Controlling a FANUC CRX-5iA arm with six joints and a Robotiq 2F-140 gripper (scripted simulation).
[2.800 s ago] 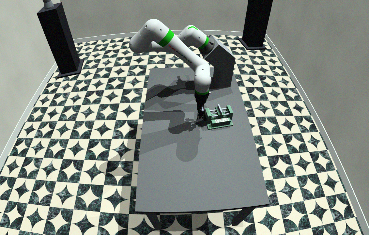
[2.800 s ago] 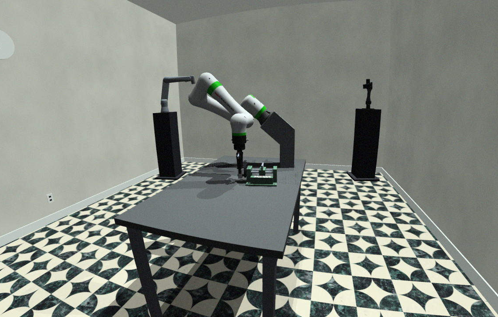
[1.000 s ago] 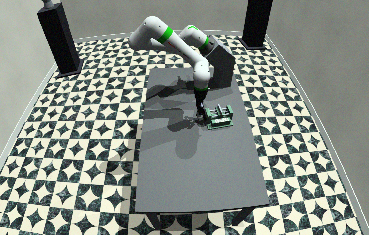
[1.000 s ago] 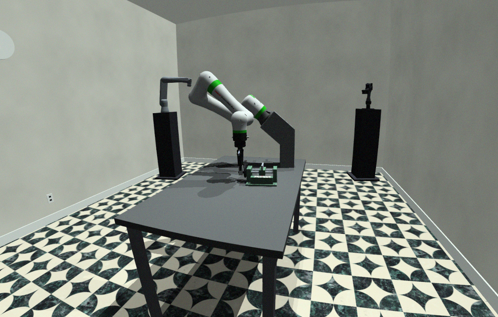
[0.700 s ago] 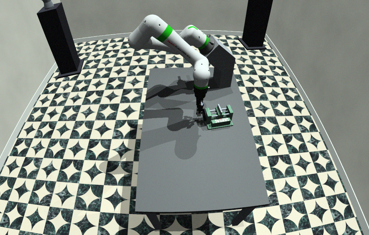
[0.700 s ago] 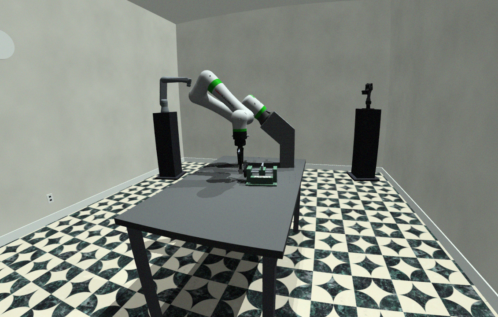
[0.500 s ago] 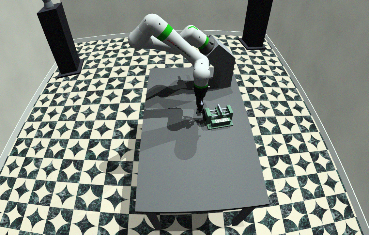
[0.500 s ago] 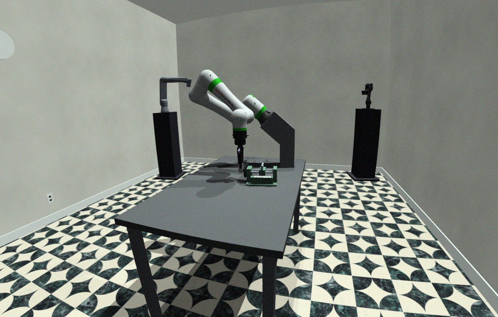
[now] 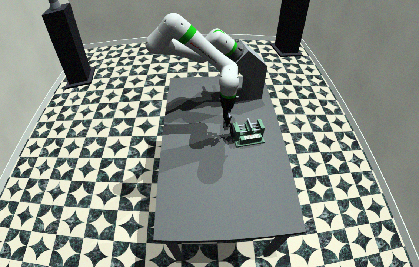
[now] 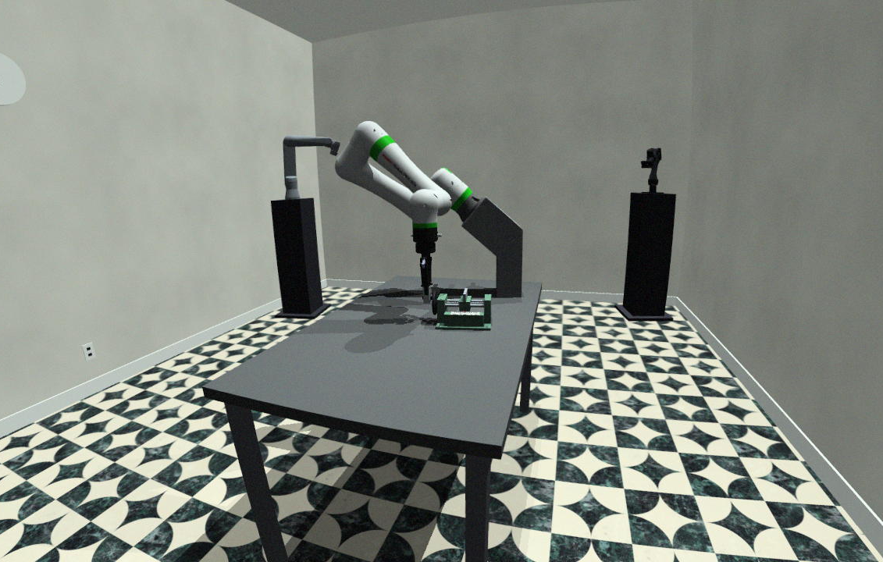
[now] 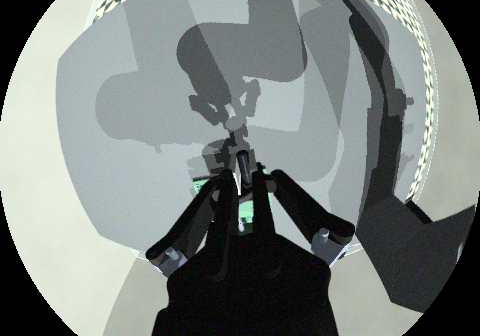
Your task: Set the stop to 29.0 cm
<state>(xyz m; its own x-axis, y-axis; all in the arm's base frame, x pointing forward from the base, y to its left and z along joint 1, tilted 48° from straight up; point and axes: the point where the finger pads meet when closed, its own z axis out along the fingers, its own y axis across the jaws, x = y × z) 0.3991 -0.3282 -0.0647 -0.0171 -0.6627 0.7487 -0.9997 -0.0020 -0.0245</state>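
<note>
The green stop fixture lies 150 mm to the left of my hand, 50 mm ahead of it and 10 mm below it. Round my hand: black handwheel 20 mm to the left, 20 mm below, 10 mm ahead.
</note>
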